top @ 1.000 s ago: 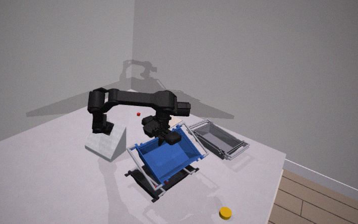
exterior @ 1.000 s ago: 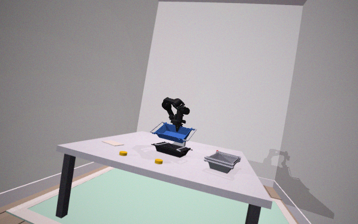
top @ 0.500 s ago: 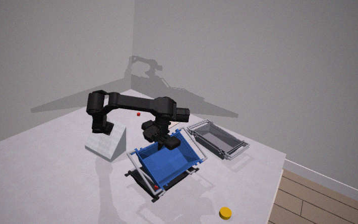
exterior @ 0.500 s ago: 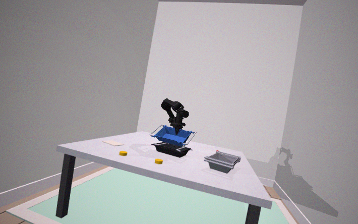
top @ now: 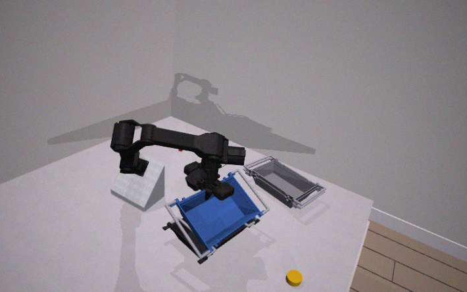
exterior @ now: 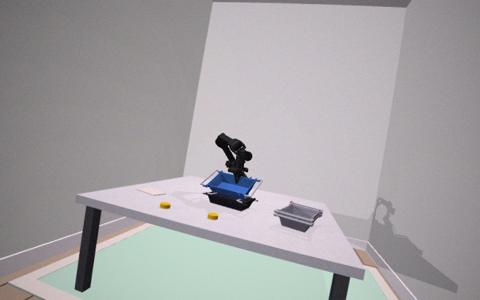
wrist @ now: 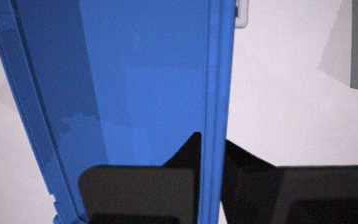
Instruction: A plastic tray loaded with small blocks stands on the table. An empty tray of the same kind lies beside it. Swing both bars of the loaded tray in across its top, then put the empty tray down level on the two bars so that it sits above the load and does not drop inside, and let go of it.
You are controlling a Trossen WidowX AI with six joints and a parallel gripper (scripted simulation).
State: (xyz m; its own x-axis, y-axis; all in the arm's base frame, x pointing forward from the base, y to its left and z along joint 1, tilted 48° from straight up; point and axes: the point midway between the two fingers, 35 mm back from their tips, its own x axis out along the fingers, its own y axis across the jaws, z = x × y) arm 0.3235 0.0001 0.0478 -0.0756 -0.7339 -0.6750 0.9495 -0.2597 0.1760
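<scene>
Right now the blue tray is 70 mm ahead of my gripper tip and 20 mm to the right of it. The rest, counted from my gripper tip: small red block 410 mm to the left, 380 mm behind, 120 mm below.
</scene>
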